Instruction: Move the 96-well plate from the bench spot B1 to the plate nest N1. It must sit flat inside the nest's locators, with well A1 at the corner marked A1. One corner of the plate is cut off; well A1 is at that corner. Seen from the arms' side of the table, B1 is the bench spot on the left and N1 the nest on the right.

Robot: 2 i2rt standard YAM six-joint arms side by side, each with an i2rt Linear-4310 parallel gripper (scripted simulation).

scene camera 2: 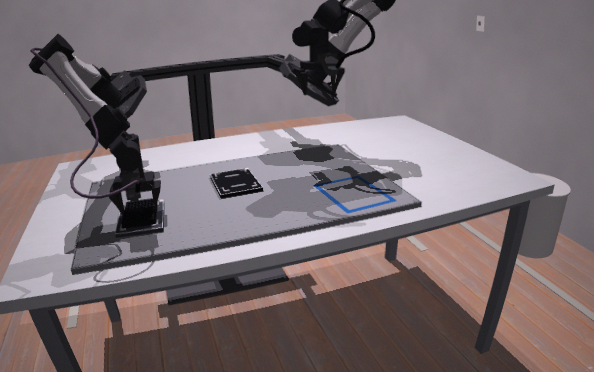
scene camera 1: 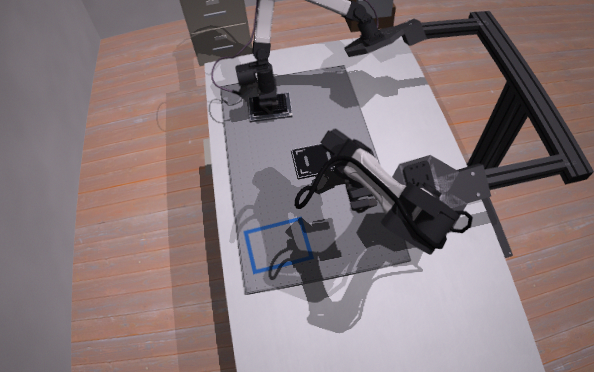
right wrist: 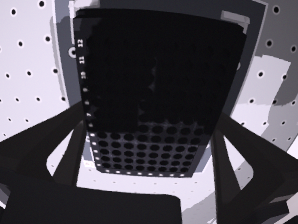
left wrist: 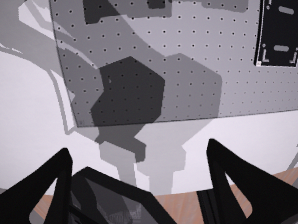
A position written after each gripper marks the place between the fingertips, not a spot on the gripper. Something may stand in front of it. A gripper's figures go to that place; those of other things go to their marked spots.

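The left gripper (scene camera 2: 319, 93) is 129 cm from the lens, while a black 96-well plate (scene camera 2: 137, 213) is 108 cm from the lens.
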